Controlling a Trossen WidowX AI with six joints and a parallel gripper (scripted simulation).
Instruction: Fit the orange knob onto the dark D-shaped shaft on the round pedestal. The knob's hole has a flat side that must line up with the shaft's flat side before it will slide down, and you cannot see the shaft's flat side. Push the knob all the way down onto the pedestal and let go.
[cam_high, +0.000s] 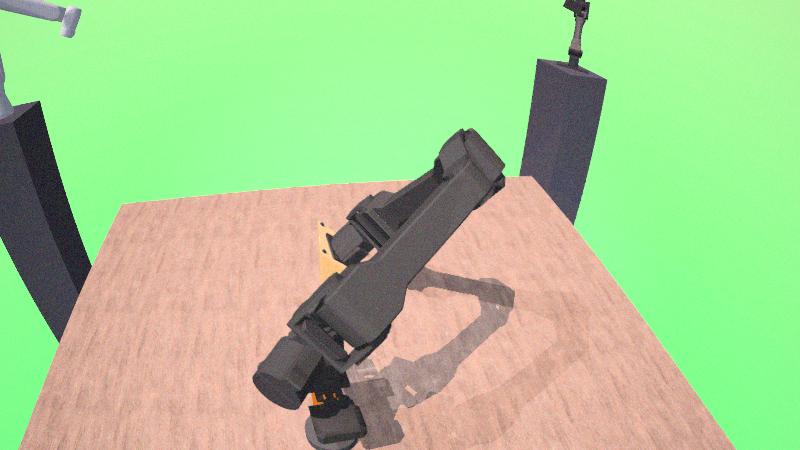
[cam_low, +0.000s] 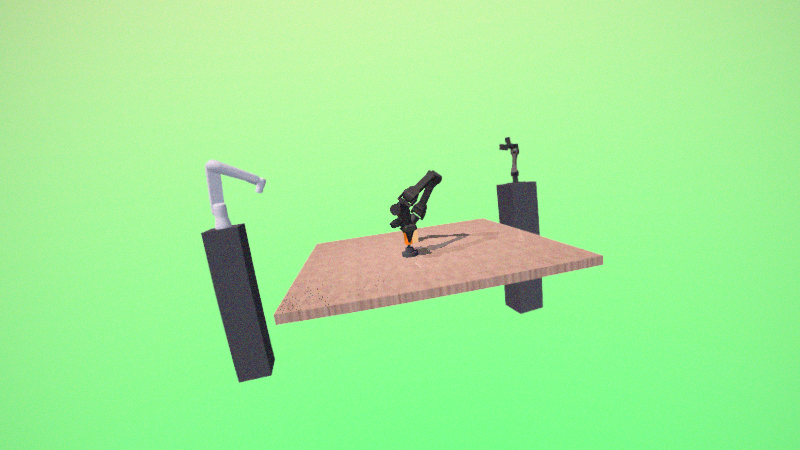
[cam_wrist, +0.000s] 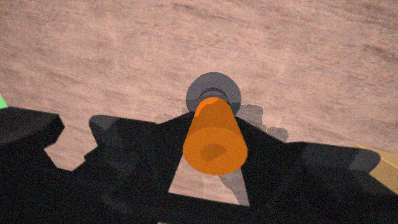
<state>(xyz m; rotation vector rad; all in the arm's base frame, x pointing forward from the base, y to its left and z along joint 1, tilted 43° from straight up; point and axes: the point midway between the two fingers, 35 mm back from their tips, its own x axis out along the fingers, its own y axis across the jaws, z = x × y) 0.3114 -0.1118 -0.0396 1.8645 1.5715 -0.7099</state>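
The orange knob lies 2 cm above my gripper tip. From my gripper tip the other things lie so: dark round pedestal (4 cm below).
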